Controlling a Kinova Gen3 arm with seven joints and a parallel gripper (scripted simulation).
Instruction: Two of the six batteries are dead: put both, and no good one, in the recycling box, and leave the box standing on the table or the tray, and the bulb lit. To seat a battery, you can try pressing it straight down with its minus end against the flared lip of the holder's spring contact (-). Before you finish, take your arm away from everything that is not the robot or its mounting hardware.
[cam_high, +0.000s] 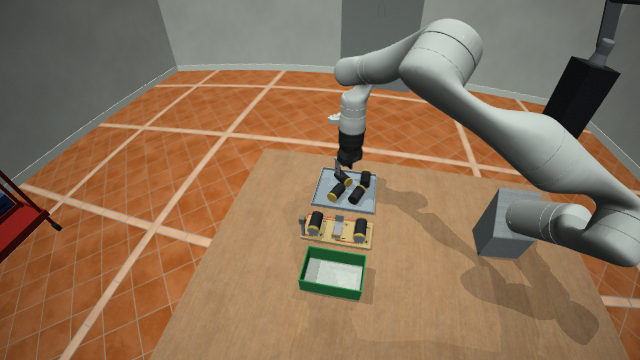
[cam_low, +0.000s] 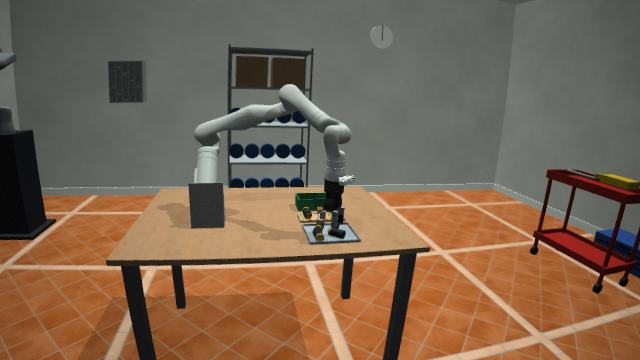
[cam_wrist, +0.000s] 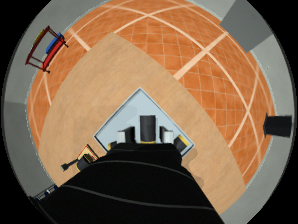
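Now: hand 70 mm above the grey tray, 40 mm to the right of it and 20 mm past it. Round my hand: green recycling box 360 mm to the left, 60 mm below, 30 mm behind.
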